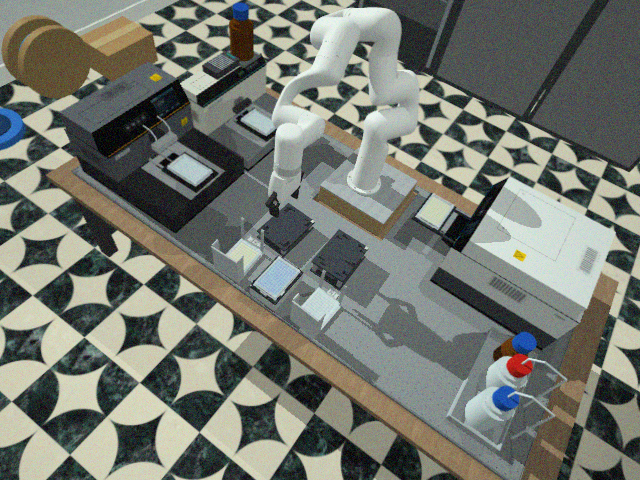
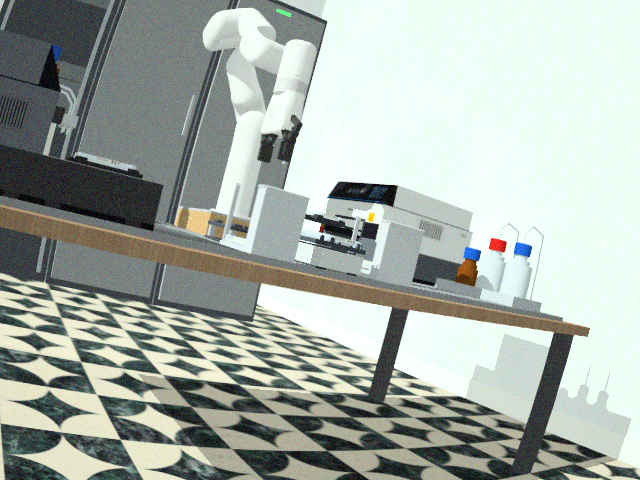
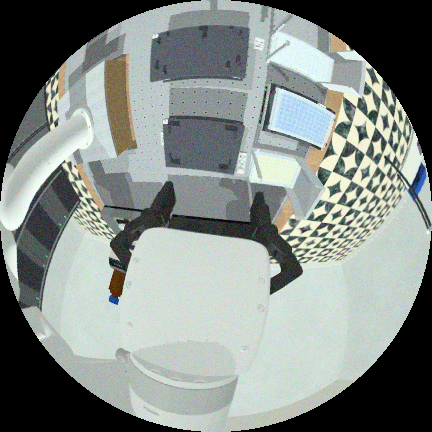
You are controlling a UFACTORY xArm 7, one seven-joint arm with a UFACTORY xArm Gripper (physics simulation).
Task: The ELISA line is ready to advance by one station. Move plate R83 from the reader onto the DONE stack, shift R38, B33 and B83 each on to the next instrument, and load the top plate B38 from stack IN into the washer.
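Frame: origin at the arm's base, x ahead, y left, z up, level; millimetres.
Seen in the pictures: gripper, fingertip midpoint: (image 1: 283,205) (image 2: 273,161) (image 3: 212,194); arm's base, link origin: (image 1: 363,182) (image 3: 81,127).
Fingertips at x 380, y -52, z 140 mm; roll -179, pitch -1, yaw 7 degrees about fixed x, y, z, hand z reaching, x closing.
Note:
Offsets run from my fingertips to a thing's middle. "spot": to the spot under its first point.
My gripper (image 1: 285,199) (image 2: 275,154) (image 3: 212,194) is open and empty, high above the table near the dark pad closest to the DONE stack. A yellow plate {dz -186, dx +147, dy -43 mm} (image 1: 247,253) (image 3: 275,169) lies in the DONE rack {spot: dz -133, dx +216, dy -36 mm} (image 2: 279,222). A blue plate {dz -139, dx +133, dy +110 mm} (image 1: 277,277) (image 3: 302,117) sits on a low holder between the racks. A whitish plate {dz -173, dx +112, dy +260 mm} (image 1: 320,304) (image 3: 302,57) tops the IN rack {spot: dz -134, dx +181, dy +262 mm} (image 2: 400,253). A pale yellow plate {dz -71, dx -400, dy +330 mm} (image 1: 435,210) lies before the white instrument {dz -66, dx -433, dy +635 mm} (image 1: 547,222). Pale plates {dz -97, dx +59, dy -378 mm} (image 1: 190,170) {dz -127, dx -312, dy -417 mm} (image 1: 256,122) lie on the dark instrument and the smaller white-topped one. Plate codes are unreadable.
Two dark pads {spot: dz -160, dx -35, dy -14 mm} (image 1: 285,227) {spot: dz -141, dx -70, dy +194 mm} (image 1: 339,255) (image 3: 204,144) (image 3: 200,52) lie between the arm's base and the racks. The racks have thin upright posts. Bottles {dz -77, dx -80, dy +801 mm} (image 1: 491,408) (image 2: 515,276) stand in a tray at the right. Tubes (image 1: 155,129) overhang the dark instrument {spot: dz +69, dx +126, dy -576 mm} (image 1: 124,108).

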